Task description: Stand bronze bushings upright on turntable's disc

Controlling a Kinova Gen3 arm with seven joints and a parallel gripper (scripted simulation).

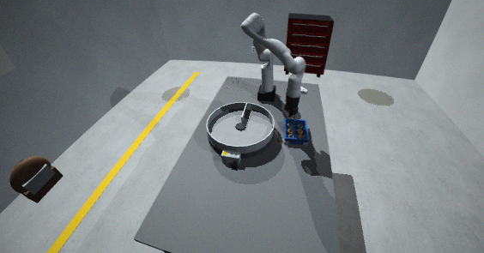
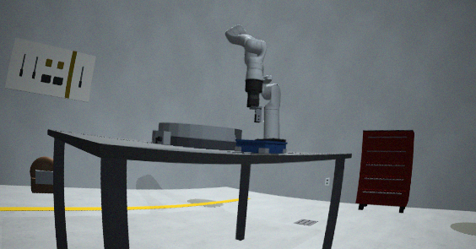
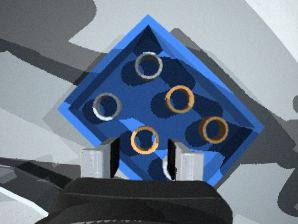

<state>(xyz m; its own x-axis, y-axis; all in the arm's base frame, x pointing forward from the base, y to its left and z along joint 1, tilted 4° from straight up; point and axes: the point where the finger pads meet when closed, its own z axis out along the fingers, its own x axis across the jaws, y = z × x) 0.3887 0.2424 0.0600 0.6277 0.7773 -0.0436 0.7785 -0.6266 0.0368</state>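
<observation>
Now: hand 30 mm to the right of the blue crate and 120 mm above it. Round my hand: turntable 80 mm ahead, 310 mm to the right, 100 mm below.
</observation>
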